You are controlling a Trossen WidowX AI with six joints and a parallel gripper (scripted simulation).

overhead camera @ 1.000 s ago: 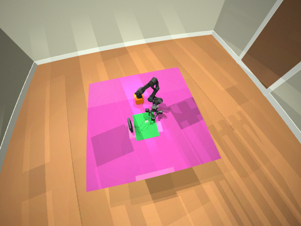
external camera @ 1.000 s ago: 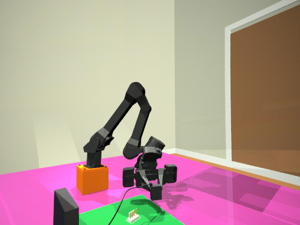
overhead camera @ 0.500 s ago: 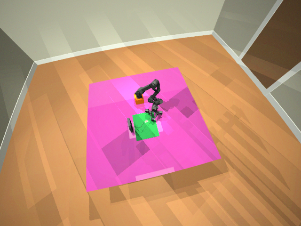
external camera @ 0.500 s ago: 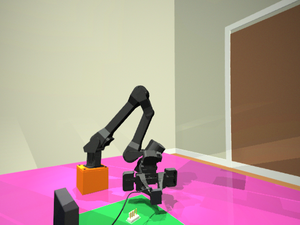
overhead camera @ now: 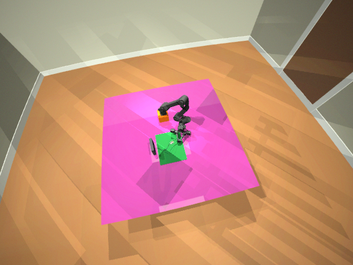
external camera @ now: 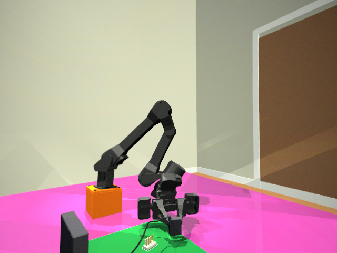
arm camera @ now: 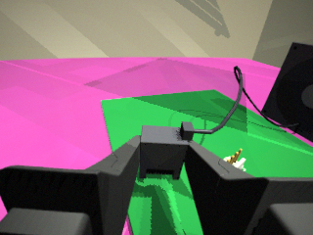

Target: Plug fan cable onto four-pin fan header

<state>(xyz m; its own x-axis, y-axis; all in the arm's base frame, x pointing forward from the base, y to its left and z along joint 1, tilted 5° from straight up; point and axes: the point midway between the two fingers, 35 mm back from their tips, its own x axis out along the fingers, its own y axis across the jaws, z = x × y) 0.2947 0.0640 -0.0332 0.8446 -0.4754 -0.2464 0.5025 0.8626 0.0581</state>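
The four-pin header lies 6 cm to the right of my gripper tip, 5 cm below it and 2 cm behind it. Round my gripper tip: fan plug (1 cm below); then green board (9 cm to the right, 6 cm below, 1 cm ahead); then dark fan (24 cm to the right, 3 cm behind, 1 cm above).
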